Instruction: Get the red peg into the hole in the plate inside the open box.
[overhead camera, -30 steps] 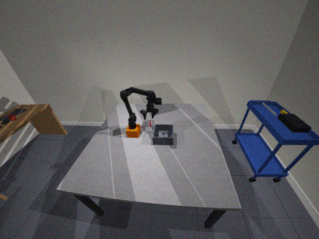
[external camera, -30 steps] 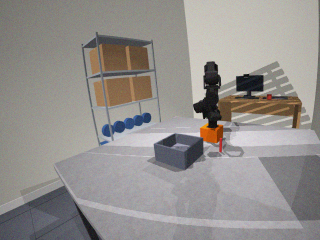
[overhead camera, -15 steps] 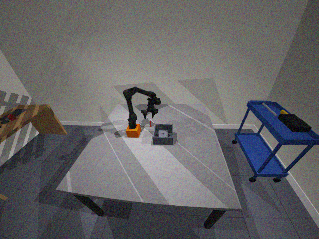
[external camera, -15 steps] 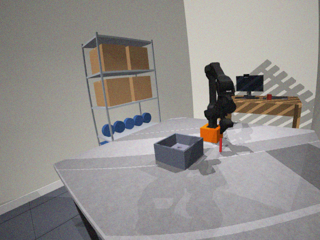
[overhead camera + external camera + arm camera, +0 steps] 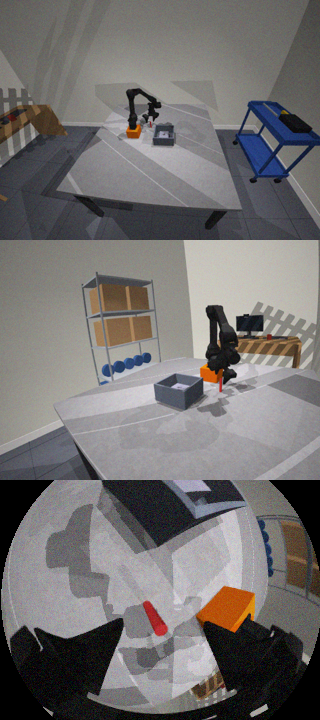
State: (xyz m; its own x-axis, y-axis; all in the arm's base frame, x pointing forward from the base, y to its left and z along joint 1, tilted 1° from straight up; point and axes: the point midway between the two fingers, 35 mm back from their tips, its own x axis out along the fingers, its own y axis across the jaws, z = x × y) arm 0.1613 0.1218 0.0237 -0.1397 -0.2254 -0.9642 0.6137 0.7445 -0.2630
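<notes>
The red peg lies 1 cm to the left of my gripper tip and 3 cm below it. Round my gripper tip: plate 17 cm ahead, 16 cm to the right, 3 cm below; then grey box 17 cm ahead, 16 cm to the right, 5 cm below.
</notes>
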